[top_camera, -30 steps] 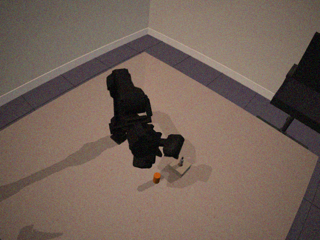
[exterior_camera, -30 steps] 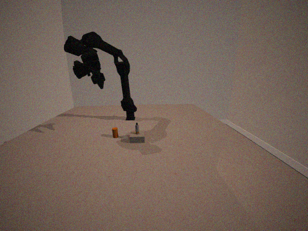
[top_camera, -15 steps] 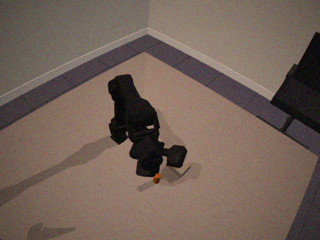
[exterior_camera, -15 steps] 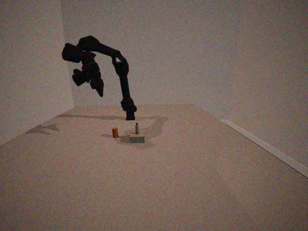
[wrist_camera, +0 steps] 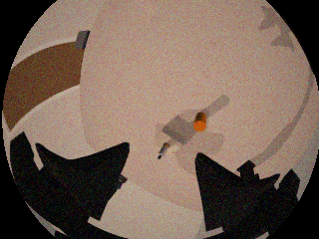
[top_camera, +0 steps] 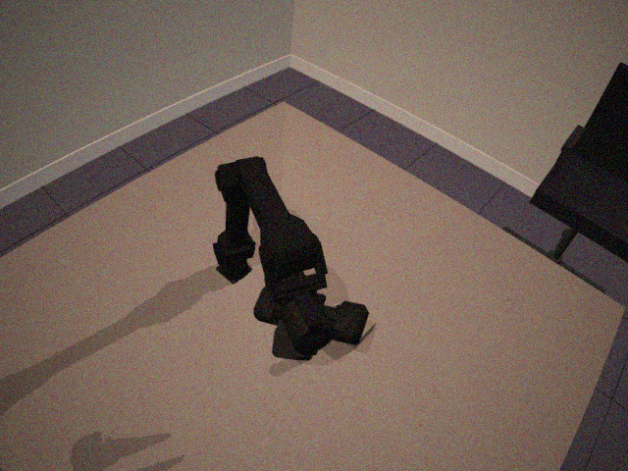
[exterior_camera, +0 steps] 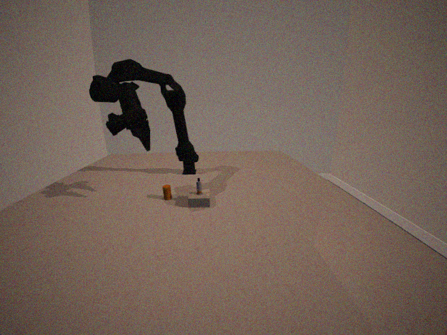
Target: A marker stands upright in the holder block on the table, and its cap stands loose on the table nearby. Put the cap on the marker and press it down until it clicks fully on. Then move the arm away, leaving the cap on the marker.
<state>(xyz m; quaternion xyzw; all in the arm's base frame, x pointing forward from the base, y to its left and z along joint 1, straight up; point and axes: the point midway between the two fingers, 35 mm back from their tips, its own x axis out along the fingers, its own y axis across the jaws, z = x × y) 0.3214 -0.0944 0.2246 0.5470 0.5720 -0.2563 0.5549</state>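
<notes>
Now: gripper tip 5 cm past the orange cap, 3 cm to the right of it and 17 cm above it. The rest, counted from my gripper tip: holder block 1 cm behind, 15 cm to the left, 18 cm below.
</notes>
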